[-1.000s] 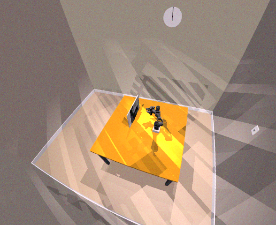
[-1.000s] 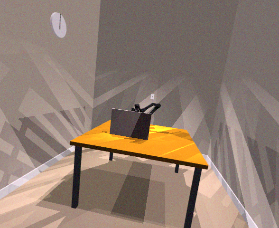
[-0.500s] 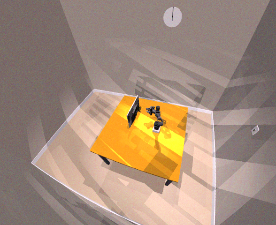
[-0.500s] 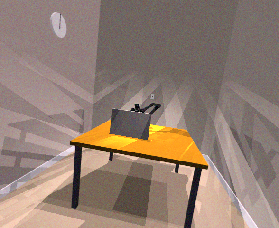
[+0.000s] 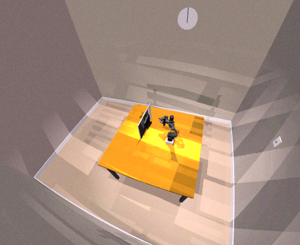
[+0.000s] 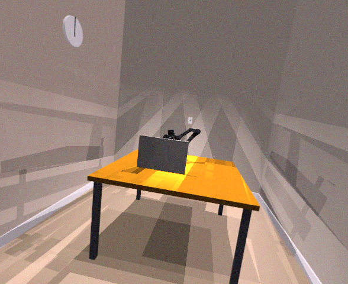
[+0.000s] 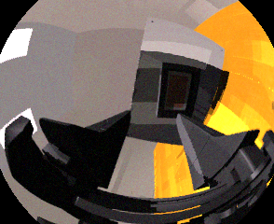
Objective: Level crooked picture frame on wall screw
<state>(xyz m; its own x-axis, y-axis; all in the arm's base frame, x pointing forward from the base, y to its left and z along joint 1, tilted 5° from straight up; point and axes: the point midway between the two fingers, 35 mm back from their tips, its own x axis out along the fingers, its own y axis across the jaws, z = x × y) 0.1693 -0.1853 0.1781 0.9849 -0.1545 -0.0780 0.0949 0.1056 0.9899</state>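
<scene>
The dark picture frame is 19 cm ahead of my gripper tip, 4 cm to the right of it and 9 cm below it. Round my gripper tip: grey wall panel (20 cm ahead, 4 cm to the right, 11 cm below).
</scene>
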